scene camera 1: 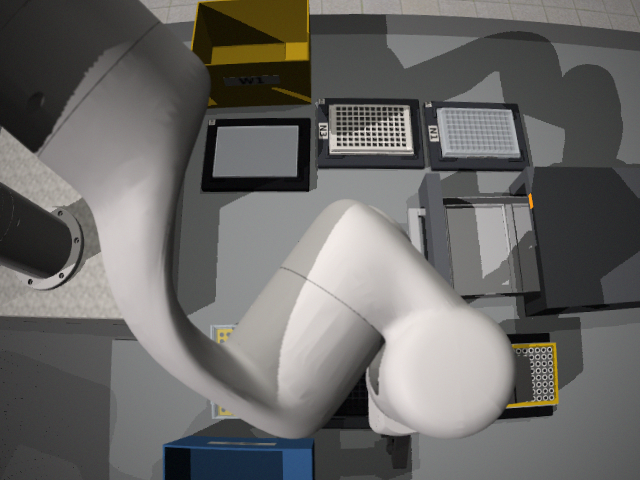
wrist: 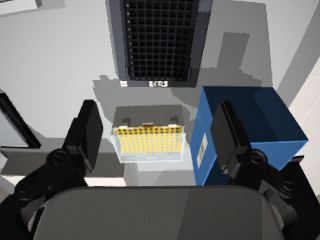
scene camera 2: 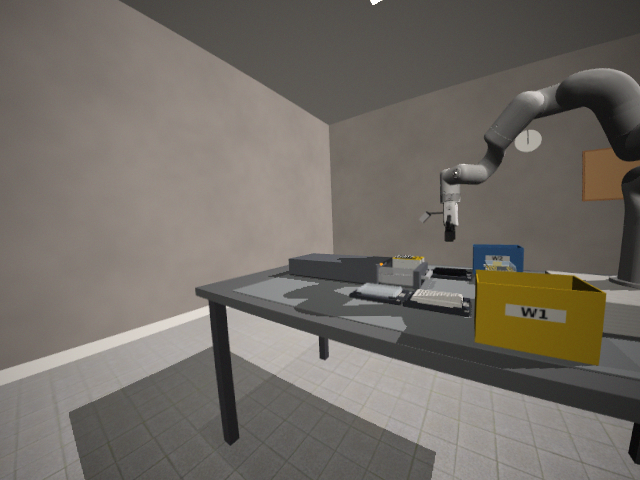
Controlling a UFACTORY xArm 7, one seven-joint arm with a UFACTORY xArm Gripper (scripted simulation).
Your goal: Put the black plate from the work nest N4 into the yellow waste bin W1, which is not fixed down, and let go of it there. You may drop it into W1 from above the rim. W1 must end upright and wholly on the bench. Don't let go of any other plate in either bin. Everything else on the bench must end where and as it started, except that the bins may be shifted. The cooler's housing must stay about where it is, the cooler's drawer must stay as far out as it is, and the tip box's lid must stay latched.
Note:
In view: my gripper (wrist: 157,114), a black plate (scene camera 1: 356,404), a yellow waste bin W1 (scene camera 2: 568,324), a blue bin (scene camera 2: 514,253), a cooler (scene camera 1: 577,214) and a white plate (scene camera 1: 388,126).
The blue bin also shows in the wrist view (wrist: 268,123). The cooler also shows in scene camera 2 (scene camera 2: 348,268). The wrist view does not show the yellow waste bin W1: it is out of frame. The wrist view does not show the white plate: it is out of frame.

